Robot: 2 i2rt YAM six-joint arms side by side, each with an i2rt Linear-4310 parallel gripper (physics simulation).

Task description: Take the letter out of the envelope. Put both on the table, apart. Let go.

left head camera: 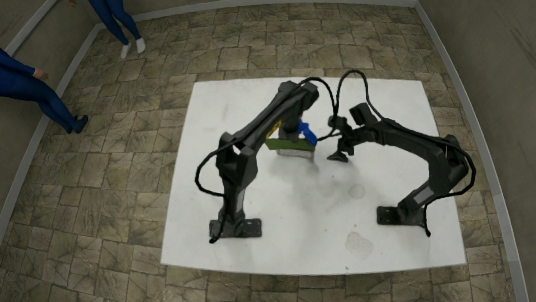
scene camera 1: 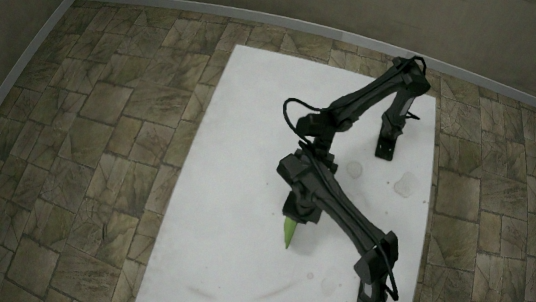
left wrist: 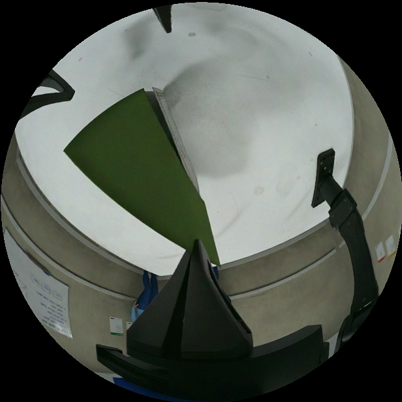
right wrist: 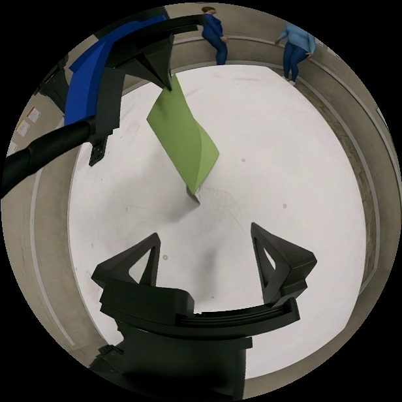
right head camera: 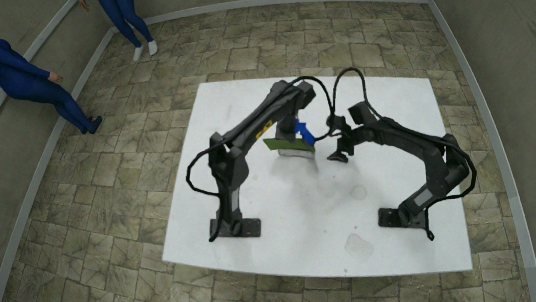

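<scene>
A green envelope (left head camera: 290,144) (right head camera: 292,145) (scene camera 1: 289,233) (left wrist: 140,165) (right wrist: 175,132) hangs steeply above the table. A white letter (left head camera: 295,153) (right head camera: 296,153) (left wrist: 175,136) shows as a strip along its lower, open side; the rest is hidden inside. Whether the letter touches the table is unclear. My left gripper (left wrist: 197,244) (right wrist: 169,88) is shut on the envelope near a corner; its fingertips are hidden in the head views. My right gripper (left wrist: 110,60) (right wrist: 202,233) is open and empty, to the right of the envelope in the head views, pointing down at the table.
The white table (left head camera: 300,250) (right head camera: 300,255) (scene camera 1: 210,200) carries both arms. The two wrists are close together over the middle of the table, with their cables looping above. In scene camera 1 the left arm partly covers the right wrist. Two people (left head camera: 117,22) (left head camera: 40,100) stand beyond the table.
</scene>
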